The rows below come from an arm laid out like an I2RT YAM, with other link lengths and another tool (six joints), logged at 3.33 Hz.
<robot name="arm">
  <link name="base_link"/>
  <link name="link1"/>
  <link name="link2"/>
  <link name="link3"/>
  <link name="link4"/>
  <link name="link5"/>
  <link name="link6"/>
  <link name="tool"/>
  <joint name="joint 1" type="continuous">
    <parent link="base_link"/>
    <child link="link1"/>
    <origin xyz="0 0 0.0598"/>
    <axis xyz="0 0 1"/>
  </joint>
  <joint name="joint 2" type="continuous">
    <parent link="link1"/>
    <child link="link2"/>
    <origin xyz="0.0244 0.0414 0.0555" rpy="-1.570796 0 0"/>
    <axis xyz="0 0 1"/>
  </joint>
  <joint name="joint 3" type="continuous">
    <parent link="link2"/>
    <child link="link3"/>
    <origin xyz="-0.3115 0 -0.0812" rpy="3.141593 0 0"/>
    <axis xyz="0 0 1"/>
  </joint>
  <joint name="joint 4" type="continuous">
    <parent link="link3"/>
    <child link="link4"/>
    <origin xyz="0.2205 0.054 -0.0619"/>
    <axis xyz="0 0 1"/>
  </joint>
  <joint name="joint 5" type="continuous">
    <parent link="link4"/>
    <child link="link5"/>
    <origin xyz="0.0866 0.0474 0.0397" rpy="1.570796 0 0"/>
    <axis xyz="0 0 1"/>
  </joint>
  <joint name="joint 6" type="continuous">
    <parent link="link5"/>
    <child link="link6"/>
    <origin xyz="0.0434 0 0.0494" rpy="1.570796 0 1.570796"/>
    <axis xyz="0 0 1"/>
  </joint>
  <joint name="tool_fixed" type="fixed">
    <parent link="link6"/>
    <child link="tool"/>
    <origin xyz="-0.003 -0.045 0.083" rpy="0 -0.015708 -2.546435"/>
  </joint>
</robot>
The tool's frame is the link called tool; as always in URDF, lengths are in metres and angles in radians. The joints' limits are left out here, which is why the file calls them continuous.
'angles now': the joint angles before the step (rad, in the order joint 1, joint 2, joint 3, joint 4, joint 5, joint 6). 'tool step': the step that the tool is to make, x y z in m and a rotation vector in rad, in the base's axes. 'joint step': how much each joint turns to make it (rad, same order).
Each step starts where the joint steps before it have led.
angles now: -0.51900 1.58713 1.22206 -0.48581 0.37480 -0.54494
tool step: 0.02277 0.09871 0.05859 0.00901 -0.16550 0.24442
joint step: 0.22850 -0.14838 0.01642 -0.03091 -0.06333 0.04272
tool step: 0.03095 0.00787 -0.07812 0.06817 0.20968 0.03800
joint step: 0.03702 0.18730 -0.00002 -0.03469 -0.00762 0.00574
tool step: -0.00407 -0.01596 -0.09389 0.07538 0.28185 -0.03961
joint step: -0.03777 0.20673 -0.00002 -0.08508 0.00382 0.00038
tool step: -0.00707 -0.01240 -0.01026 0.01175 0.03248 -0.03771
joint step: -0.03242 0.02254 0.00001 -0.01372 0.00037 0.00572
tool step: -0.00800 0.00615 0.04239 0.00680 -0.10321 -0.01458
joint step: 0.00076 -0.11523 0.00001 -0.02788 -0.03166 0.02900
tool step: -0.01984 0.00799 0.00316 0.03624 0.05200 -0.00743
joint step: -0.00002 -0.03775 0.00040 -0.10261 -0.01412 0.01371
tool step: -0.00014 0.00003 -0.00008 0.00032 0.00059 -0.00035
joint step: 0.00000 -0.00001 -0.00004 -0.00072 0.00000 0.00038
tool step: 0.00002 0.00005 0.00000 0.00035 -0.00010 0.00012
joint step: 0.00002 0.00001 0.00004 -0.00005 -0.00038 0.00002
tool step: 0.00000 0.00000 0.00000 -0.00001 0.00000 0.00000
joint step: 0.00000 0.00000 0.00000 0.00001 0.00001 0.00000
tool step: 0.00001 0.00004 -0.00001 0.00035 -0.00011 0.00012
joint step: -0.00003 -0.00001 -0.00003 0.00002 -0.00039 -0.00002
